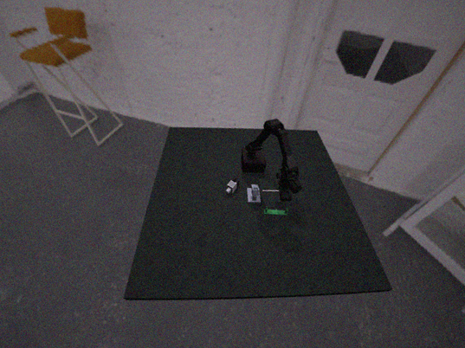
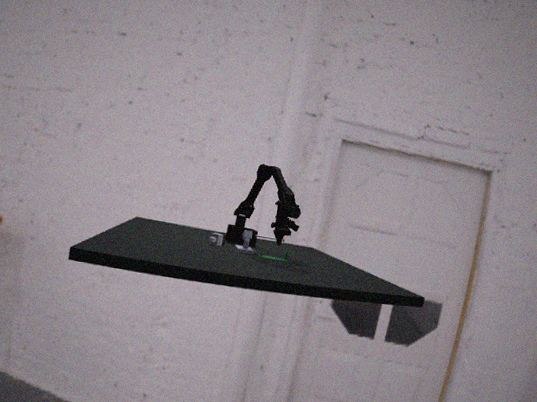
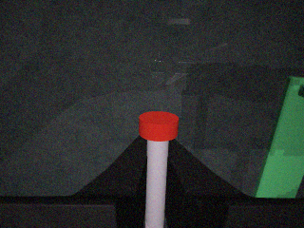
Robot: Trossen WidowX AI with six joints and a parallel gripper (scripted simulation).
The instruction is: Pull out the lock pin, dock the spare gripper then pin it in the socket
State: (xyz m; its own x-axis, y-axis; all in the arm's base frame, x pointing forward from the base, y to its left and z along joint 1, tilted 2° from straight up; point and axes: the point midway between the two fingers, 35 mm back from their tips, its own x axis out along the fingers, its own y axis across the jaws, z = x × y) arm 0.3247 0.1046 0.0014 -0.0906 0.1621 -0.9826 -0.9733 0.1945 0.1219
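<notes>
The green holder is 9 cm ahead of my gripper tip, 6 cm to the right of it and 4 cm below it. The rest, counted from my gripper tip: mount: 4 cm behind, 16 cm to the right, 1 cm below.
</notes>
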